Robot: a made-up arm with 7 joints.
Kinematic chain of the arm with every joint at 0, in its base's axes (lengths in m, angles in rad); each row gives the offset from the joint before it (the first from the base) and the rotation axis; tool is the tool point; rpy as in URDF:
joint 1: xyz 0 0 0.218 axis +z
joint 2: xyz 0 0 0 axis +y
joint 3: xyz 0 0 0.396 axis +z
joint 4: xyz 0.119 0 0 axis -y
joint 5: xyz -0.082 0 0.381 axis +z
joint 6: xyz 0 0 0 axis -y
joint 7: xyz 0.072 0 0 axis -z
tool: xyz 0 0 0 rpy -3.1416 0 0
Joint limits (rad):
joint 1: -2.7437..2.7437
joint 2: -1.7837..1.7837
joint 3: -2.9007..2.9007
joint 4: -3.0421..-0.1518
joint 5: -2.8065..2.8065
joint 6: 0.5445..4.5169
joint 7: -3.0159..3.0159
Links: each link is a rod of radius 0.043 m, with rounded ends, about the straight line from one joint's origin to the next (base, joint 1, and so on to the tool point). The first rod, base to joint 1, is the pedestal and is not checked.
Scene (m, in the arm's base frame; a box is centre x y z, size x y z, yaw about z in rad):
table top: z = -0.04
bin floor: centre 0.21 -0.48 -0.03 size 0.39 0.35 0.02 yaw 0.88
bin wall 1: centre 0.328 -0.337 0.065 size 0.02 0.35 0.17 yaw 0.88
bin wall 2: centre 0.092 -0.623 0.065 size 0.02 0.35 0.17 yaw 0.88
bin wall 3: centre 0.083 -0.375 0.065 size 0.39 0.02 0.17 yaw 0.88
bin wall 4: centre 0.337 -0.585 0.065 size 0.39 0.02 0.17 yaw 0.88
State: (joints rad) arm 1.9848 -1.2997 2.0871 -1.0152 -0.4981 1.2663 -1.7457
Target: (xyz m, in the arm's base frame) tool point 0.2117 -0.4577 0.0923
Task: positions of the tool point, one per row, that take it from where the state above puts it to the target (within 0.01 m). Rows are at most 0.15 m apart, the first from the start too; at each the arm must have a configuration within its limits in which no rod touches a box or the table.
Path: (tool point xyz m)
1: -0.0302 -0.7890 0.2425
2: 0.0333 -0.7332 0.2717
3: 0.1002 -0.6594 0.2826
4: 0.1633 -0.5670 0.2837
5: 0.2117 -0.4577 0.2812
6: 0.2221 -0.4626 0.1891
7: 0.2117 -0.4577 0.0923

